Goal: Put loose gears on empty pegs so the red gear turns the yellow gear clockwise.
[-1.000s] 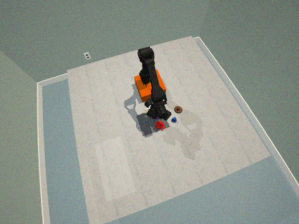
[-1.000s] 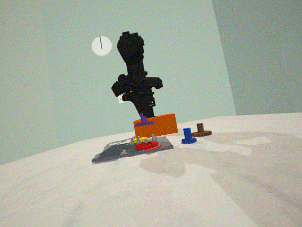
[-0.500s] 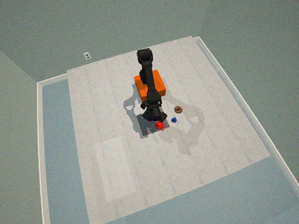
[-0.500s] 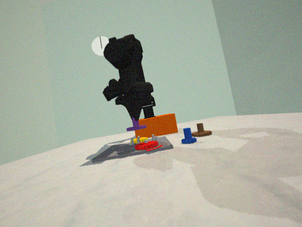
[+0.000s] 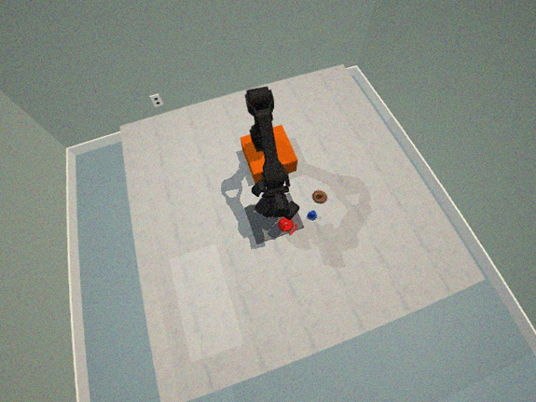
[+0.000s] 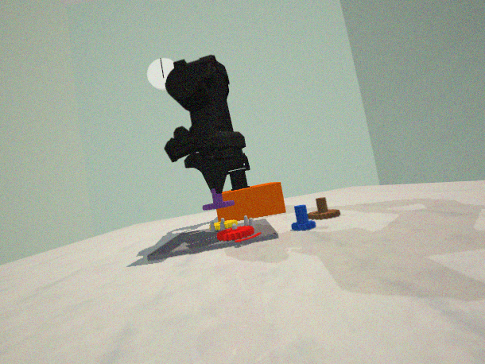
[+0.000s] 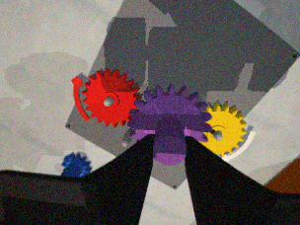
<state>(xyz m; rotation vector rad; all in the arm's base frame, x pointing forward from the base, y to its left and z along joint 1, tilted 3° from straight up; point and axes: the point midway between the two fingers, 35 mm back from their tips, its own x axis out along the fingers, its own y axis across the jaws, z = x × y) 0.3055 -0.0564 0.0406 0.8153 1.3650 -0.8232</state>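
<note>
The red gear is 6 cm ahead of my gripper tip, 3 cm to the left of it and 7 cm below it. Also, from my gripper tip: yellow gear (6 cm behind, 7 cm below); then white arrow (10 cm behind, 8 cm below); then purple gear (1 cm below).
</note>
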